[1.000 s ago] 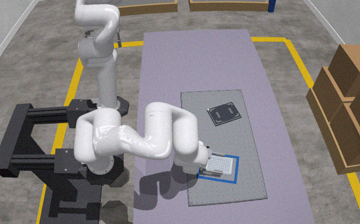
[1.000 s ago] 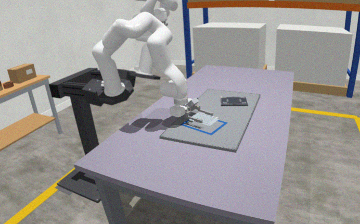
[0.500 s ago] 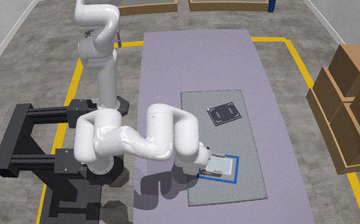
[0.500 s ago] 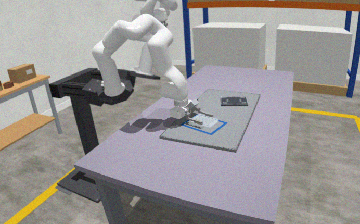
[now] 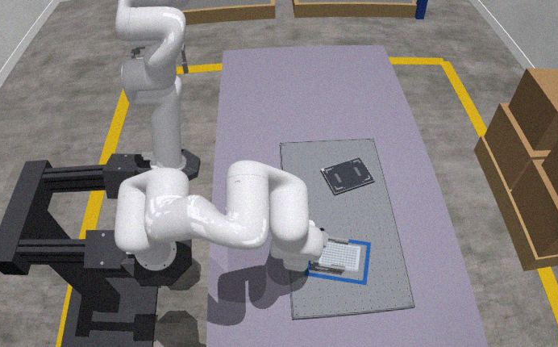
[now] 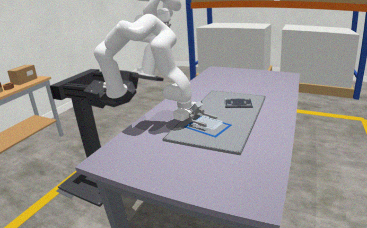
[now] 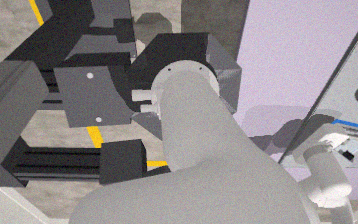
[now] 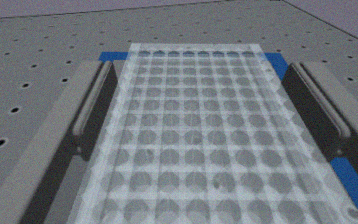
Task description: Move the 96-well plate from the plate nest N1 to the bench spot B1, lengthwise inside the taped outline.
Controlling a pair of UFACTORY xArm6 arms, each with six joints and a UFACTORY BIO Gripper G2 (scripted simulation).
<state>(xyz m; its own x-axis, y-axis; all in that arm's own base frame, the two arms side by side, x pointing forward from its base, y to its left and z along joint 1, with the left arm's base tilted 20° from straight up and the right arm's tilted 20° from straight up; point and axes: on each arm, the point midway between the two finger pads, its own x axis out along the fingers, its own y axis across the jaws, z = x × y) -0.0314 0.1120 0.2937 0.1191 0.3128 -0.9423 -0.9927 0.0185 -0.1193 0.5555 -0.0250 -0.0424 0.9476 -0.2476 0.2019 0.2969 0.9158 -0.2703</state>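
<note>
The clear 96-well plate is 1 cm below my right hand. From my right hand the other things lie so: dark plate nest N1: 8 cm ahead, 33 cm to the left, 2 cm below.
</note>
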